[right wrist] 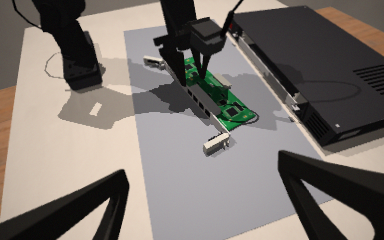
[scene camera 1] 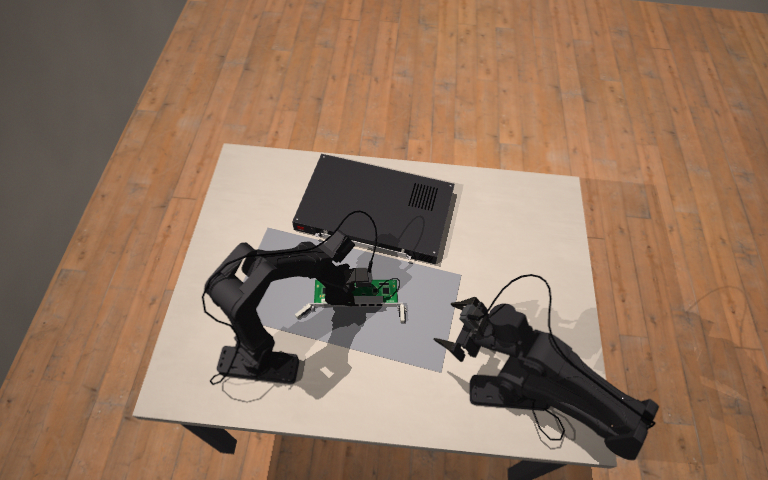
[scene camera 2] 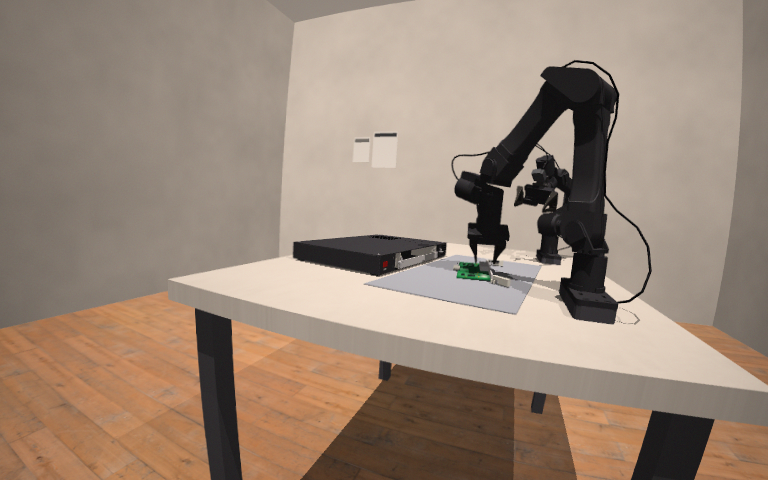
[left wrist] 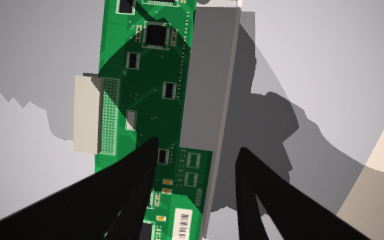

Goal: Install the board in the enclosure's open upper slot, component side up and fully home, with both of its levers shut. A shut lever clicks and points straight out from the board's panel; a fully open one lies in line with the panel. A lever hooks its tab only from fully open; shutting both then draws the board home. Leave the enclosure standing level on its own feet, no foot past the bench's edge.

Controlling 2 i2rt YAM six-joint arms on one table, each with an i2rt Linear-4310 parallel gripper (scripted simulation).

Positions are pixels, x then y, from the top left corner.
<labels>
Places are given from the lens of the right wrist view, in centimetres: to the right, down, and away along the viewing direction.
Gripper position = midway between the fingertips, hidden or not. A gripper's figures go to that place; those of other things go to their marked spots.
my left gripper point(right wrist: 193, 82): 0, -8, 40
my right gripper point(right wrist: 200, 168): 0, 3, 12
black enclosure point(right wrist: 325, 70): 28, -11, 40
green board point(right wrist: 221, 106): 6, -3, 39
grey mat point(right wrist: 237, 185): 7, 10, 29
The marked spots on the green board and the grey mat are 16 cm apart.
</labels>
